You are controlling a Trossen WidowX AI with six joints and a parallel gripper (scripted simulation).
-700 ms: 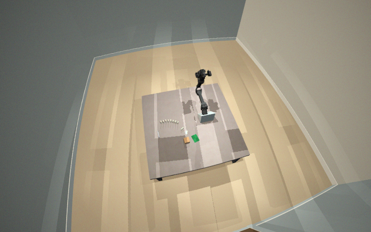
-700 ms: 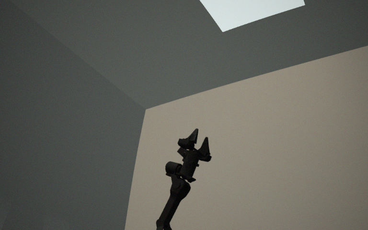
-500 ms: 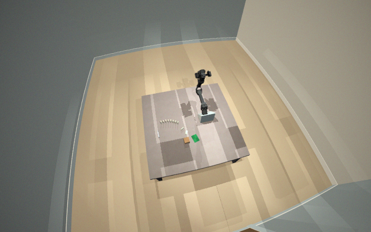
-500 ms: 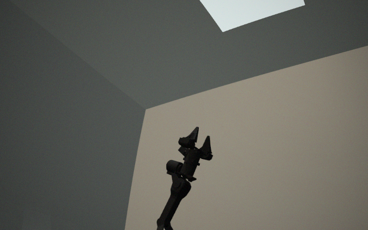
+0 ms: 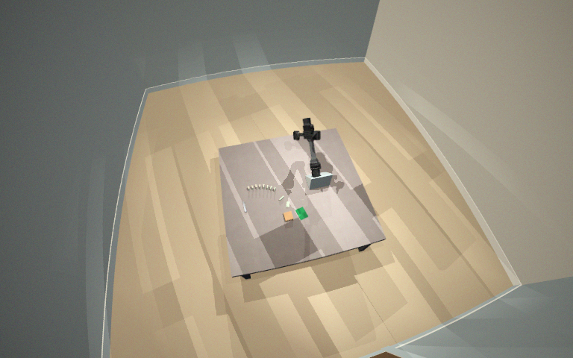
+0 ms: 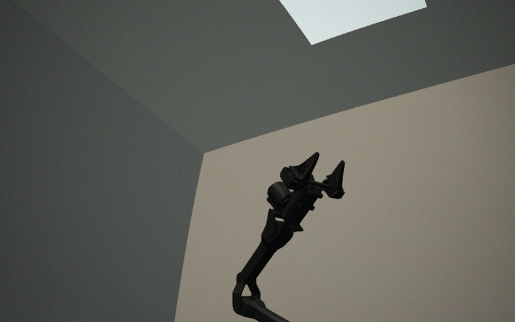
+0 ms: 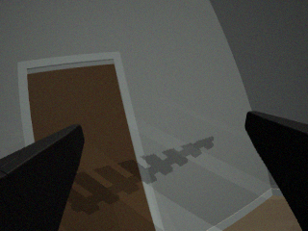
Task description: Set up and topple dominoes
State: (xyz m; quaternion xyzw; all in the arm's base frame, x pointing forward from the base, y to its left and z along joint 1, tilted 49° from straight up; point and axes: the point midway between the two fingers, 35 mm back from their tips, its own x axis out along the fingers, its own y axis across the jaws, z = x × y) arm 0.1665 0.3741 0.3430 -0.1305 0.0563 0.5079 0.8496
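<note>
The green flat tile is 60 mm ahead of my gripper tip, 220 mm to the left of it and 680 mm below it.
</note>
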